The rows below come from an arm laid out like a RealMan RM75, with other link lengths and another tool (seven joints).
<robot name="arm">
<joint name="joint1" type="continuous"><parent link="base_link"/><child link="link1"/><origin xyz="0.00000 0.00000 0.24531"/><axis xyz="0 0 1"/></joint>
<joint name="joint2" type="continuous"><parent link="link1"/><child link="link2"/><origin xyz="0.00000 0.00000 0.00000"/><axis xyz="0 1 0"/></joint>
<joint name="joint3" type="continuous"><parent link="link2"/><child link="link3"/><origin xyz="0.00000 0.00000 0.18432"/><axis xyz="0 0 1"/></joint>
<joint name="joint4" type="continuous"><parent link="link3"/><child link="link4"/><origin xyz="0.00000 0.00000 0.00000"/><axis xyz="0 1 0"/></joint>
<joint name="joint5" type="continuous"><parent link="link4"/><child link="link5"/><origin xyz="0.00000 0.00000 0.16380"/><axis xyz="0 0 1"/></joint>
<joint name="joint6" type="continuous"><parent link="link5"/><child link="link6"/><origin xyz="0.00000 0.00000 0.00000"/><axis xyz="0 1 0"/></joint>
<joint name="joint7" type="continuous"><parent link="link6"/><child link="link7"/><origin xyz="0.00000 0.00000 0.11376"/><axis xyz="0 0 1"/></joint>
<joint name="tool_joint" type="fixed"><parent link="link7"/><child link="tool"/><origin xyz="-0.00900 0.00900 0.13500" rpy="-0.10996 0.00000 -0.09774"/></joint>
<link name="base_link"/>
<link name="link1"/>
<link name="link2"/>
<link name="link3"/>
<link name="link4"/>
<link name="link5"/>
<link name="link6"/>
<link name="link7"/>
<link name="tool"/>
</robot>
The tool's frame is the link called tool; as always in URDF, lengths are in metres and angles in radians. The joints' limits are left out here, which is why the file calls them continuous.
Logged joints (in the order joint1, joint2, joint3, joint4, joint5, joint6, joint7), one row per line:
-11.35 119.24 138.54 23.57 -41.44 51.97 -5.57
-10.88 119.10 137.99 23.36 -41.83 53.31 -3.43
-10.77 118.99 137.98 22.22 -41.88 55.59 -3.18
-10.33 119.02 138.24 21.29 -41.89 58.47 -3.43
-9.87 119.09 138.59 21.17 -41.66 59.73 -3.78
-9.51 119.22 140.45 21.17 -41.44 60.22 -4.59
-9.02 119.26 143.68 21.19 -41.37 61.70 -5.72
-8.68 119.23 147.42 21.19 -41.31 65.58 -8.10
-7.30 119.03 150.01 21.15 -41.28 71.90 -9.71
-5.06 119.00 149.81 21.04 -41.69 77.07 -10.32
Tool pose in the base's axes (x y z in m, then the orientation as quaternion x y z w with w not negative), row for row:
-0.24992 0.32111 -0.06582 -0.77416 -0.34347 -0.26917 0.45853
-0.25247 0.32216 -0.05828 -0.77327 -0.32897 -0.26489 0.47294
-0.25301 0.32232 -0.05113 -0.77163 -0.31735 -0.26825 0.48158
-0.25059 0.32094 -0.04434 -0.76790 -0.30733 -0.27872 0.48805
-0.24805 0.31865 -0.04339 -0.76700 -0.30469 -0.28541 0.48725
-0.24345 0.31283 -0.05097 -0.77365 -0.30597 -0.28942 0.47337
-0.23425 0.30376 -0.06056 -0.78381 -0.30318 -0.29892 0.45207
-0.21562 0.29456 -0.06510 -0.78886 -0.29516 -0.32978 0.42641
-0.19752 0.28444 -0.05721 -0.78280 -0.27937 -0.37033 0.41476
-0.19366 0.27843 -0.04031 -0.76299 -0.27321 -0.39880 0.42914
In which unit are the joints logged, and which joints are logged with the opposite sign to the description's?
The joints are logged in degrees. Opposite sign: joint2.
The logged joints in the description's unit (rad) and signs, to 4 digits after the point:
-0.1981 -2.0811 2.4180 0.4114 -0.7233 0.9070 -0.0972
-0.1899 -2.0787 2.4084 0.4077 -0.7301 0.9304 -0.0599
-0.1880 -2.0768 2.4082 0.3878 -0.7309 0.9702 -0.0555
-0.1803 -2.0773 2.4127 0.3716 -0.7311 1.0205 -0.0599
-0.1723 -2.0785 2.4189 0.3695 -0.7271 1.0425 -0.0660
-0.1660 -2.0808 2.4513 0.3695 -0.7233 1.0510 -0.0801
-0.1574 -2.0815 2.5077 0.3698 -0.7220 1.0769 -0.0998
-0.1515 -2.0810 2.5730 0.3698 -0.7210 1.1446 -0.1414
-0.1274 -2.0775 2.6182 0.3691 -0.7205 1.2549 -0.1695
-0.0883 -2.0769 2.6147 0.3672 -0.7276 1.3451 -0.1801

